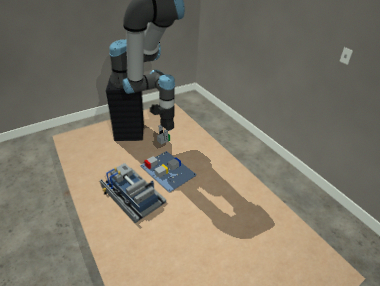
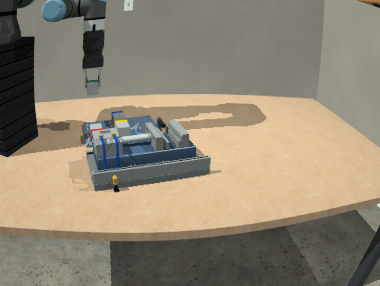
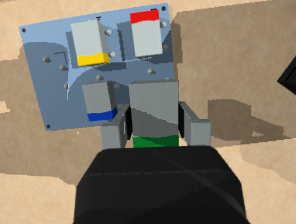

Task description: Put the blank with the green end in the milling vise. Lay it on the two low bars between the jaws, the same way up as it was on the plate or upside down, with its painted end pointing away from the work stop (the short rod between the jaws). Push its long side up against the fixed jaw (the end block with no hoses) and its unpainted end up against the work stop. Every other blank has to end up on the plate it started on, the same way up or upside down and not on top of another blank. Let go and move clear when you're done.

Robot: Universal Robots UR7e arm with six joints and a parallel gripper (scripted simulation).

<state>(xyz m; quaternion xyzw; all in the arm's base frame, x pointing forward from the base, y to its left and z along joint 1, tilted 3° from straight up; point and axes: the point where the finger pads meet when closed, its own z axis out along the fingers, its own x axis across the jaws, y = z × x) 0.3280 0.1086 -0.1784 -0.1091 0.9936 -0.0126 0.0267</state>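
My gripper is now 20 mm above the green-ended blank. Also, from my hand: yellow-ended blank (110 mm ahead, 60 mm to the right, 150 mm below); red-ended blank (30 mm ahead, 90 mm to the right, 150 mm below); blue-ended blank (90 mm ahead, 30 mm to the left, 150 mm below).
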